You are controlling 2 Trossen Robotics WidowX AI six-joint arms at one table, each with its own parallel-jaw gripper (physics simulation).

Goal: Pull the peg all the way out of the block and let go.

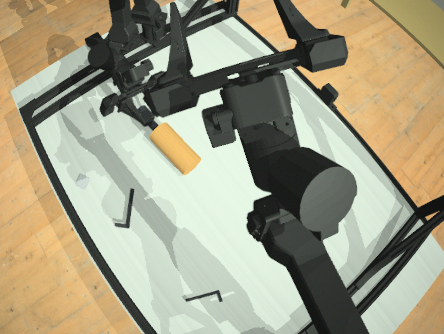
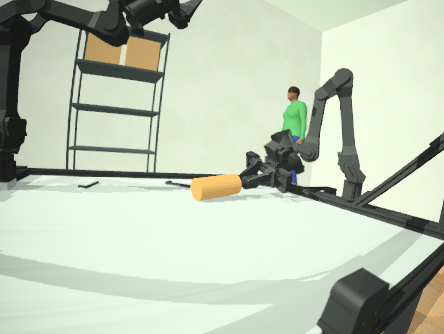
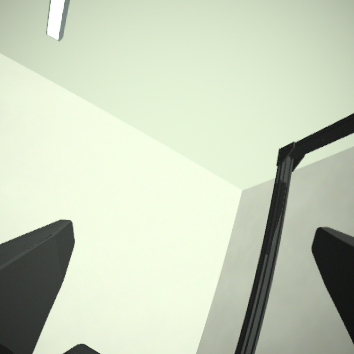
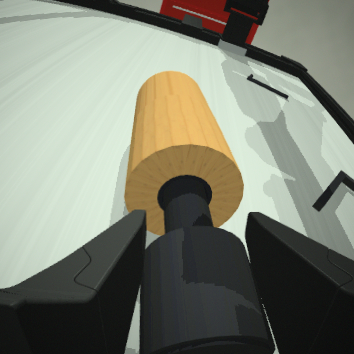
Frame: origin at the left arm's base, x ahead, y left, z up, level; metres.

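Seen in the pictures: left gripper, fingertip midpoint: (image 3: 197,237); right gripper, fingertip midpoint: (image 1: 151,120) (image 2: 243,179) (image 4: 196,222); left arm's base, link origin: (image 4: 231,41); right arm's base, link origin: (image 1: 152,34) (image 2: 350,200).
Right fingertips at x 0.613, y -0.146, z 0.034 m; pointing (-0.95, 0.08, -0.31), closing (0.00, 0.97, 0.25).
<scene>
Offsets run from my right fingertips to a thing's top centre. "spot": to the spot under its first point. Level surfaces: height alone.
A wooden cylinder block {dx -0.088, dy -0.002, dz +0.014 m} (image 1: 175,148) (image 2: 217,187) (image 4: 175,123) lies on its side on the pale table {dz -0.053 m} (image 1: 227,215). A dark peg {dx -0.014, dy +0.001, dz +0.011 m} (image 4: 197,281) (image 1: 153,124) (image 2: 246,182) sticks out of the block's end face, with its narrow shaft still in the hole. My right gripper (image 4: 196,222) (image 1: 142,114) (image 2: 258,177) is low at the table and shut on the peg's thick head. My left gripper (image 3: 197,237) (image 1: 232,23) (image 2: 185,11) is open and empty. It is raised high above the table and points up at the ceiling.
Black L-shaped marks {spot: dx -0.130, dy +0.178, dz -0.046 m} (image 1: 128,212) {spot: dx -0.385, dy +0.171, dz -0.048 m} (image 1: 204,295) and a small grey cube {dx +0.011, dy +0.226, dz -0.050 m} (image 1: 82,180) lie on the table. A shelf rack (image 2: 156,116) with brown boxes stands behind, and a person in green (image 2: 294,117) stands near the right arm. A red box (image 4: 204,10) sits past the table's far edge.
</scene>
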